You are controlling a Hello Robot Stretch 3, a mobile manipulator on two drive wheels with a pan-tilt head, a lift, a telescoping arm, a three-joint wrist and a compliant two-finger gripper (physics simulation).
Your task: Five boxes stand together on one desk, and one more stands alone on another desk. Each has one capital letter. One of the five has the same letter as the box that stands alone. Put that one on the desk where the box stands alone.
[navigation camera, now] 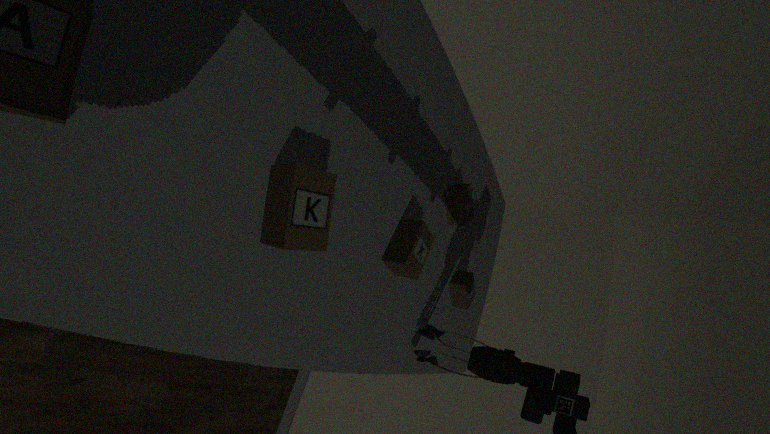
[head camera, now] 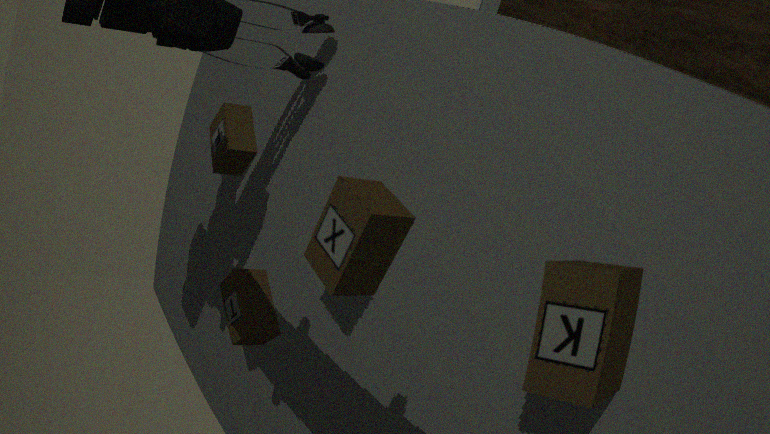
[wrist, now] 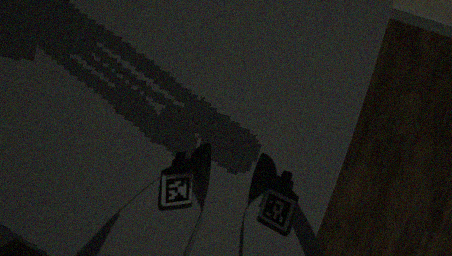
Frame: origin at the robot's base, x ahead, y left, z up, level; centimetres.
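Seen in the pictures: gripper, fingertip midpoint: (navigation camera: 417, 340) (head camera: 326, 49) (wrist: 233, 166).
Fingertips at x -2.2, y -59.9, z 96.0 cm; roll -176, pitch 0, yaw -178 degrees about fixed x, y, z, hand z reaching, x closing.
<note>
A point is followed by its place in that frame.
My gripper (head camera: 314, 44) @(x -2.2, y -59.9, z 96.0 cm) (navigation camera: 425, 343) @(x -2.2, y -59.9, z 96.0 cm) (wrist: 233, 166) @(x -2.2, y -59.9, z 96.0 cm) is open and empty above the far end of a grey desk (head camera: 485, 161) @(x 4.8, y -32.7, z 95.0 cm) (navigation camera: 188, 280) @(x 0.9, y -9.0, z 95.0 cm) (wrist: 300, 75) @(x -6.0, y -68.1, z 95.0 cm). The nearest box (head camera: 237, 129) @(x 11.4, y -75.0, z 98.0 cm) (navigation camera: 462, 288) @(x 13.2, y -72.9, z 99.0 cm) stands close to it; its letter is too dim to read. A box with T (head camera: 253, 312) @(x 31.5, y -57.7, z 98.4 cm) (navigation camera: 458, 203) @(x 31.5, y -57.7, z 98.6 cm) stands near the desk's edge, its letter hidden in the navigation view. A box with X (head camera: 377, 253) @(x 15.6, y -39.6, z 97.3 cm) (navigation camera: 401, 248) @(x 14.5, y -39.3, z 98.0 cm) and a box with K (head camera: 566, 280) @(x 9.2, y -19.0, z 100.0 cm) (navigation camera: 276, 207) @(x 11.1, y -14.2, z 97.7 cm) stand further along. A box with A (navigation camera: 37, 80) @(x 10.5, y 7.2, z 100.0 cm) is cut off in the navigation view. The lone box does not show.
Dark wooden floor (head camera: 674, 37) @(x -42.6, y -53.5, z 0.1 cm) (navigation camera: 134, 388) @(x -63.4, y -34.4, z 0.1 cm) (wrist: 400, 150) @(x -82.6, y -58.4, z 0.0 cm) lies beyond one desk edge. A pale surface (head camera: 80, 242) @(x 53.4, y -131.1, z 116.8 cm) (navigation camera: 620, 161) @(x 66.6, y -93.7, z 141.1 cm) lies along the other side. Dark shadows cross the desk beside the T box and below the gripper.
</note>
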